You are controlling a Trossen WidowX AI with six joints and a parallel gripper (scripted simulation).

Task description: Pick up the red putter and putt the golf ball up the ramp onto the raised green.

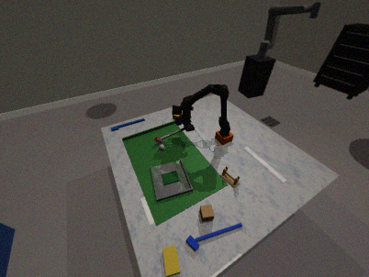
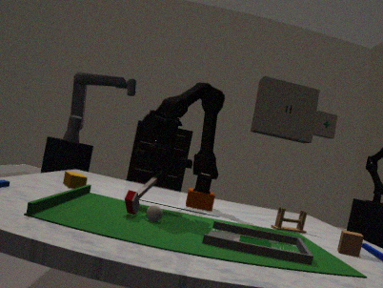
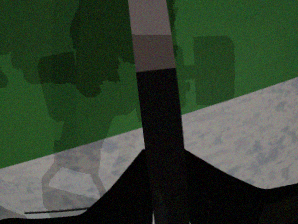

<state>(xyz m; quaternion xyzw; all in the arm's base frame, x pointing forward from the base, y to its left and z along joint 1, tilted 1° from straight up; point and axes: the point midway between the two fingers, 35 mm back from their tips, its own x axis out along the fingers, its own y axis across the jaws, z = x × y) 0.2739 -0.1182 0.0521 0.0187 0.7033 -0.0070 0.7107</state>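
My gripper tip is 120 mm short of the red putter. Also, from my gripper tip: low green wall (260 mm ahead, 180 mm to the right, 60 mm below); grey raised frame (340 mm to the left, 230 mm ahead, 70 mm below); white golf ball (220 mm ahead, 50 mm to the left, 50 mm below).
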